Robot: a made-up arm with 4 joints.
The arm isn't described. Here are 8 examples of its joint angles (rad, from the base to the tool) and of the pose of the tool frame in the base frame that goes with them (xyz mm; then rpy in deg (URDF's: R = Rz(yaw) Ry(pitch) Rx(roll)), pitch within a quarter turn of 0, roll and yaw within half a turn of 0).
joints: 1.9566 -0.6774 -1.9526 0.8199
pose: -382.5 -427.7 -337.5 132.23 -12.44 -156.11
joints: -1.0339 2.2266 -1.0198 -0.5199
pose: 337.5 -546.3 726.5 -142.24 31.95 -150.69
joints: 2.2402 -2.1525 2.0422 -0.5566
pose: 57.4 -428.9 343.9 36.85 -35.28 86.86
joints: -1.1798 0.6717 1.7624 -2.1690
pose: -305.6 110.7 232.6 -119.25 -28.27 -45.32
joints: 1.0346 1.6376 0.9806 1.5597
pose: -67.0 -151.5 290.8 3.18 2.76 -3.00
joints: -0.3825 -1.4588 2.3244 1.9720
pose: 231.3 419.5 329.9 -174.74 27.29 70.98
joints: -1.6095 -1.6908 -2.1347 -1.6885
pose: 217.5 973.3 371.0 -5.90 10.38 -146.35
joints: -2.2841 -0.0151 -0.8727 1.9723
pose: 332.0 449.4 -190.2 109.09 -35.85 11.32
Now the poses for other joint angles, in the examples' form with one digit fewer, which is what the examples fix.
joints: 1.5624 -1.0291 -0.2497 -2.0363
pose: -566 -149 241 13.2 56.2 -66.1
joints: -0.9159 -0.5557 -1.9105 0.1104
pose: 448 185 -423 113.0 -29.5 45.6
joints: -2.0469 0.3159 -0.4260 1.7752
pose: 487 252 -5 71.9 -65.6 39.0
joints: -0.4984 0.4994 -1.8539 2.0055
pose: -115 -365 -417 57.5 1.2 -90.9
